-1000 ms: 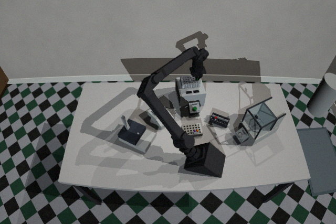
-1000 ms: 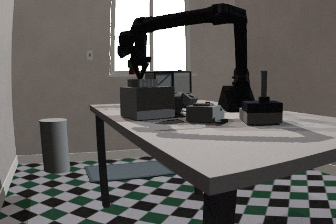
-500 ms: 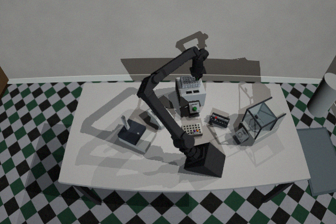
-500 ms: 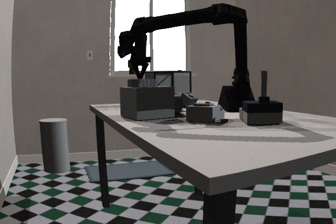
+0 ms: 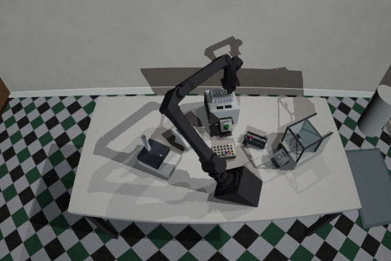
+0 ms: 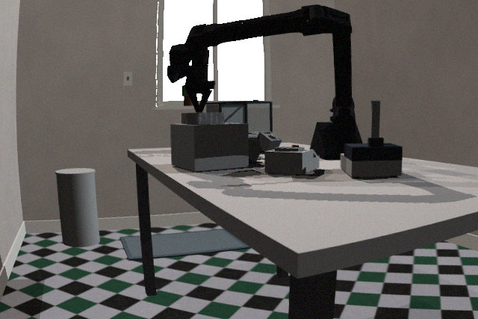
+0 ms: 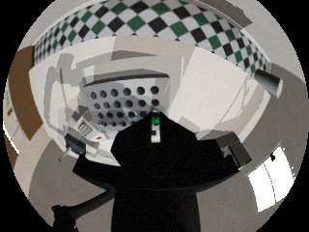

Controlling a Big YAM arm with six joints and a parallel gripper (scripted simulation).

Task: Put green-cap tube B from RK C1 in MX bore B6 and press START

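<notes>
Now: the tube B 20 mm below my hand. Round my hand: bore block (50 mm to the left, 30 mm below); then green start key (170 mm behind, 110 mm below); then magnet block MG (210 mm behind, 190 mm to the right, 160 mm below).
</notes>
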